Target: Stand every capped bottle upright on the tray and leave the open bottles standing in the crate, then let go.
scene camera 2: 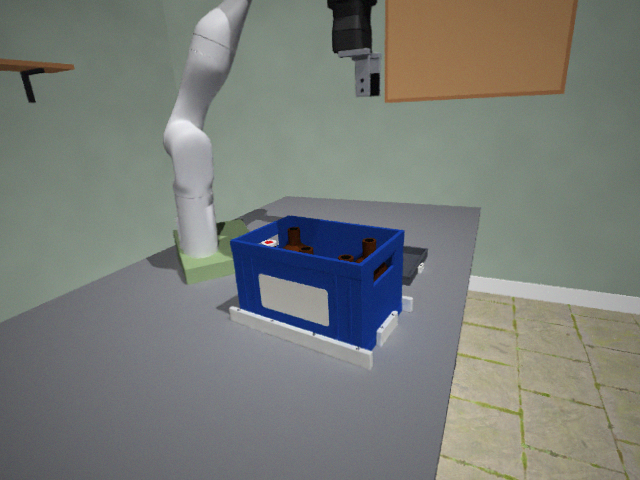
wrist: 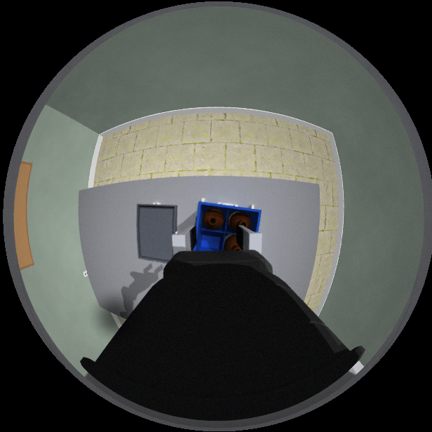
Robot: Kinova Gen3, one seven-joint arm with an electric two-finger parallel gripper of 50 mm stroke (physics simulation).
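Seen in the pictures: gripper, fingertip midpoint: [scene camera 2: 368,96]; arm's base at its link origin: [scene camera 2: 201,248].
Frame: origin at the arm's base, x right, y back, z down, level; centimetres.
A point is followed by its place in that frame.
Note:
The blue crate [scene camera 2: 345,304] @(x 20.1, y -50.5, z -4.0 cm) [wrist: 259,215] stands on the table. A capped bottle [scene camera 2: 268,242] @(x 13.4, y -32.0, z -10.1 cm) with a white and red cap stands in its far left part; it does not show in the wrist view. Open brown bottles [scene camera 2: 293,237] @(x 5.6, y -32.9, z -8.6 cm) [scene camera 2: 368,248] @(x 7.4, y -50.1, z -8.9 cm) [wrist: 213,220] [wrist: 240,221] stand in the crate, with further open necks [scene camera 2: 306,250] @(x 14.9, y -41.0, z -10.2 cm) [scene camera 2: 345,258] @(x 15.8, y -48.9, z -10.0 cm) lower behind the near wall. One compartment [wrist: 210,241] shows its blue floor. The dark grey tray [scene camera 2: 415,262] @(x -22.6, y -53.0, z 5.7 cm) [wrist: 157,232] lies beside the crate and bears no bottle. My gripper [scene camera 2: 368,93] @(x 7.6, y -50.3, z -35.4 cm) [wrist: 216,234] is open and empty, high above the crate.
White strips [scene camera 2: 310,338] @(x 20.6, y -43.9, z 3.9 cm) edge the crate's foot. The arm's green base block [scene camera 2: 209,271] @(x 4.5, y -6.3, z 3.9 cm) stands behind the crate on the left. An orange board [scene camera 2: 475,51] [wrist: 23,215] and a shelf [scene camera 2: 36,65] are on the walls. The table [scene camera 2: 206,392] @(x 36.2, y -33.9, z 6.2 cm) ends at the tiled floor [scene camera 2: 558,413].

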